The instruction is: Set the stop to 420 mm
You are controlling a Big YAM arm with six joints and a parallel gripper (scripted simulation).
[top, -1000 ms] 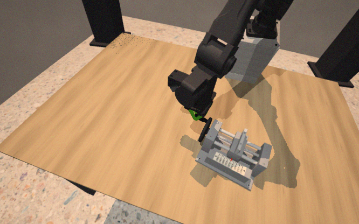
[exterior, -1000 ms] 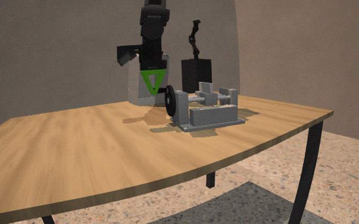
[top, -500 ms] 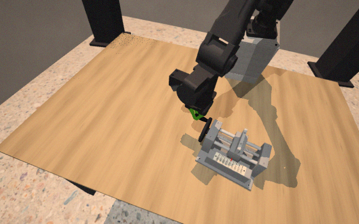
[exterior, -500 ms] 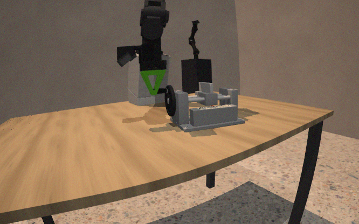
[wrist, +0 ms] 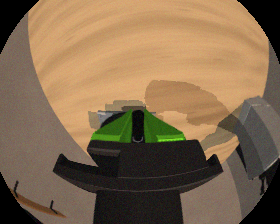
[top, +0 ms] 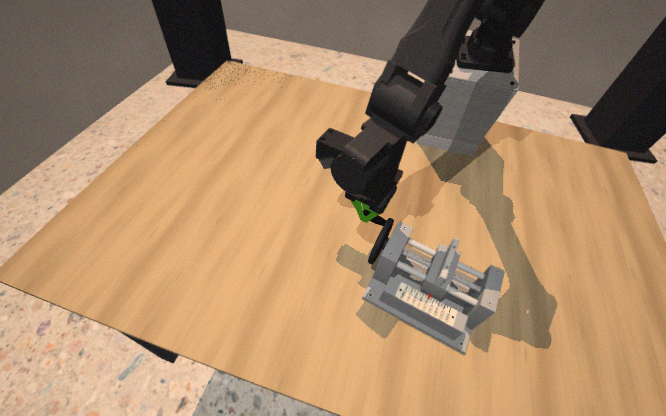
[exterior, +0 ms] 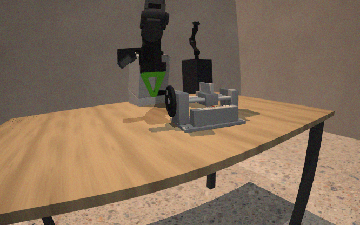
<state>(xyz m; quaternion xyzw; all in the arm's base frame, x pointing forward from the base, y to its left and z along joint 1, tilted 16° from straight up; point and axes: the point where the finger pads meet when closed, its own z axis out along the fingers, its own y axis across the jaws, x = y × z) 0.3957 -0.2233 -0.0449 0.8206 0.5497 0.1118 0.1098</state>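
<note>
The sliding stop block is 140 mm to the left of my hand, 90 mm ahead of it and 10 mm below it. Also, from my hand: black handwheel (20 mm to the left, 20 mm ahead).
</note>
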